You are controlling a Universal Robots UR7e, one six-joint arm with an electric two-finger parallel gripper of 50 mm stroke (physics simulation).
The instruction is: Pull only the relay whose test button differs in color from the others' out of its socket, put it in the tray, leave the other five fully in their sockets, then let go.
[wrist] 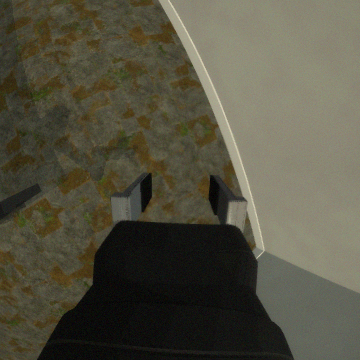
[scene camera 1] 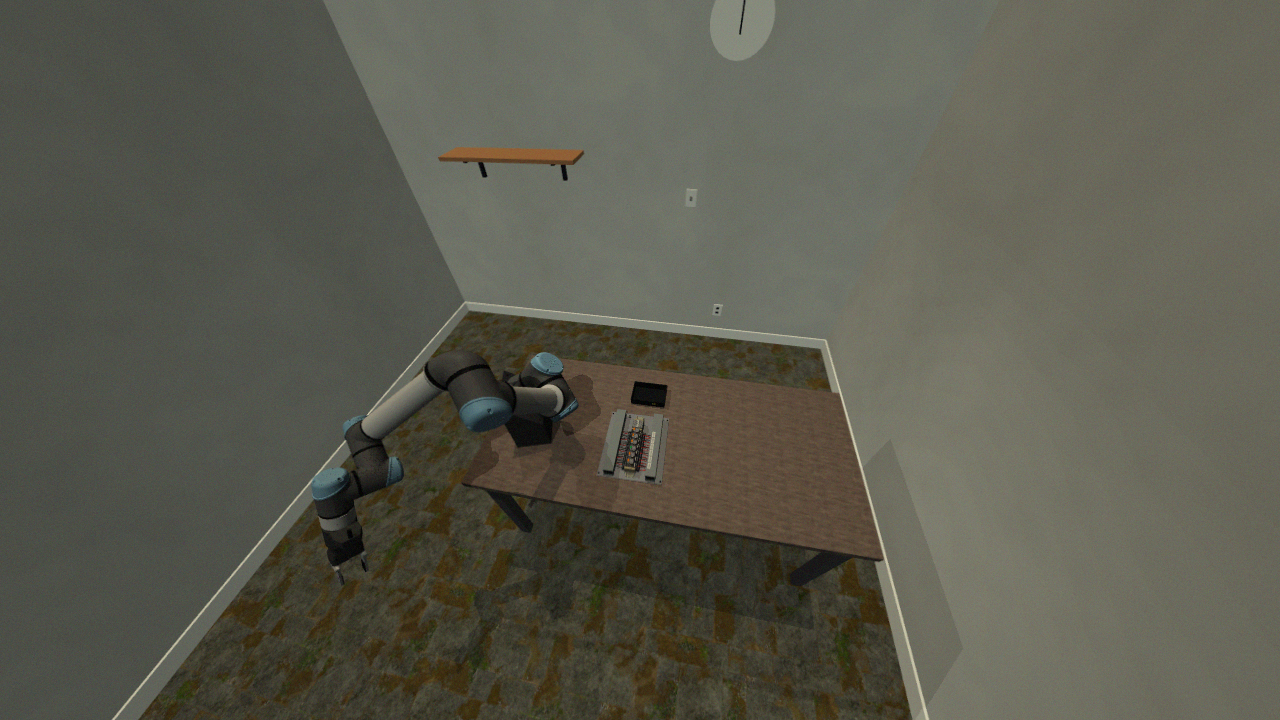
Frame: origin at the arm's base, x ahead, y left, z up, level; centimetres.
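Where they show: gripper, between the fingertips: (wrist: pixel 179 185) (scene camera 1: pixel 353 575).
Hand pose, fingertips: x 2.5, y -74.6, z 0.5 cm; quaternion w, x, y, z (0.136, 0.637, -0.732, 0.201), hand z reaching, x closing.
After its pixels a point has its place.
A row of small relays (scene camera 1: pixel 634 445) @(x 47.9, y 9.3, z -18.3 cm) runs along the middle of a grey panel (scene camera 1: pixel 638 477) @(x 55.2, y -0.7, z -22.3 cm) on the table in the scene view. They are too small there to tell their test button colors or how each sits in its socket. The black tray (scene camera 1: pixel 648 394) @(x 39.2, y 38.9, z -22.3 cm) lies on the table just behind the panel. My gripper (scene camera 1: pixel 351 573) @(x 2.5, y -74.6, z 0.5 cm) (wrist: pixel 179 185) @(x 2.5, y -74.6, z 0.5 cm) is open and empty. It hangs past the table's left end, over the floor, far from the relays and the tray. The relays and the tray do not show in the wrist view.
The wooden table (scene camera 1: pixel 760 456) @(x 96.7, y 31.9, z -22.6 cm) carries the panel, the tray and the arm's black base (scene camera 1: pixel 530 429) @(x 8.7, y -8.7, z -9.7 cm). Grey wire ducts flank the relay row on the panel. An orange shelf (scene camera 1: pixel 510 155) is on the back wall. A table leg (scene camera 1: pixel 510 508) stands to the right of my gripper.
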